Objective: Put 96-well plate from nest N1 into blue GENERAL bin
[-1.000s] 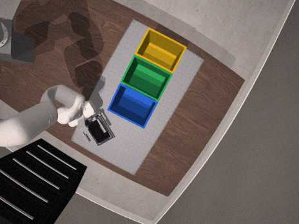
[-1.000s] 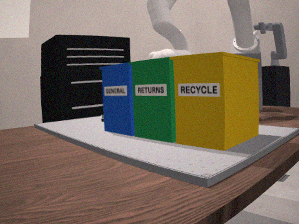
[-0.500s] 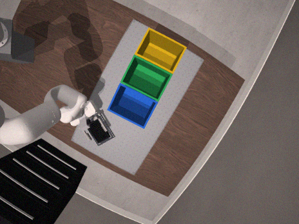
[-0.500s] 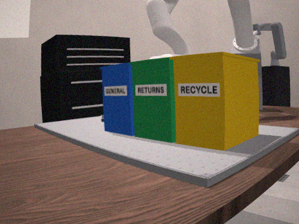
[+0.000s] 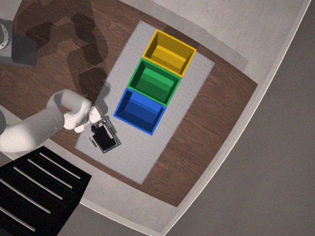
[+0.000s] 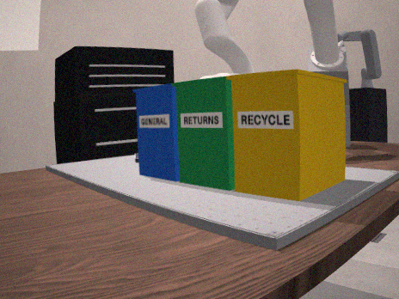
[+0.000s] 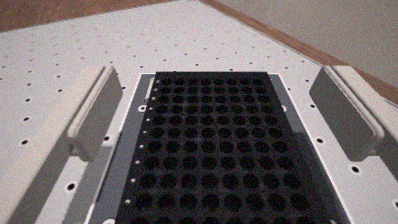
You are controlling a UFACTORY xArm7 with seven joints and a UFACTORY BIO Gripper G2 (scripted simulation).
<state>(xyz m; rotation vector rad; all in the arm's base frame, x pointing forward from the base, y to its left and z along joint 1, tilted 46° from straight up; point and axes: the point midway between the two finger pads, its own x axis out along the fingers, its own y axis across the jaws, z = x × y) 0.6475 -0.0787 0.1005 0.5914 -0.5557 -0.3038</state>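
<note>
The black 96-well plate lies 30 mm below my hand. The rest, counted from my hand: green returns bin: 390 mm to the left, 50 mm behind, 40 mm above; plate nest N1: 40 mm below; blue general bin: 270 mm to the left, 40 mm above, 10 mm ahead.
</note>
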